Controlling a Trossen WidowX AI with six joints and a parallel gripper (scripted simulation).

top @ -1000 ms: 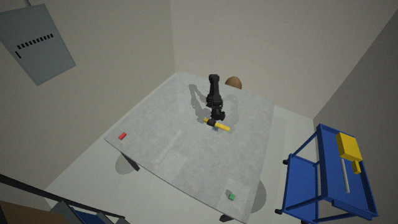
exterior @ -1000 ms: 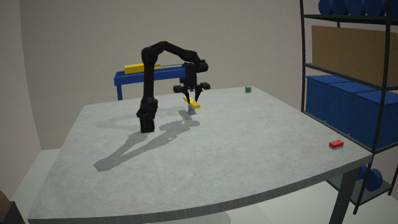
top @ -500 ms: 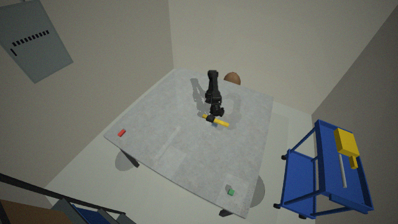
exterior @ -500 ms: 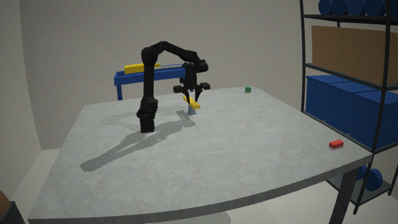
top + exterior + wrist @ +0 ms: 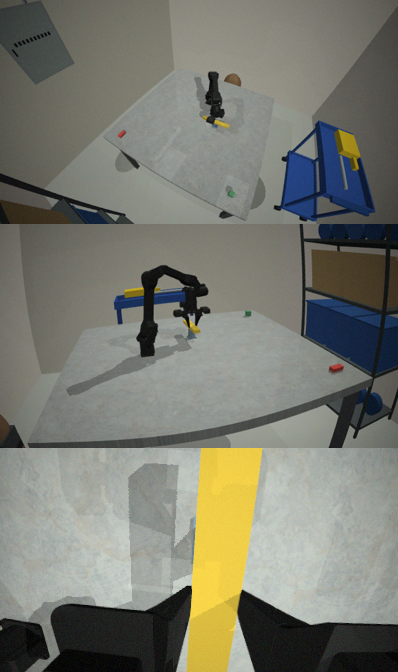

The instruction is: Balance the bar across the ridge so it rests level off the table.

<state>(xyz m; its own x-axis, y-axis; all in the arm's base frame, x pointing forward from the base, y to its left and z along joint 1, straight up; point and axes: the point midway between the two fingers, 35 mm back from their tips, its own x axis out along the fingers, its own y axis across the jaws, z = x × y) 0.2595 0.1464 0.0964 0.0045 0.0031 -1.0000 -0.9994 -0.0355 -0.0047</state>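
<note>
Now: the yellow bar 30 mm to the left of my gripper tip. The rest, counted from my gripper tip: red block (650 mm to the right, 480 mm ahead, 50 mm below); then green block (480 mm ahead, 350 mm to the left, 50 mm below).
</note>
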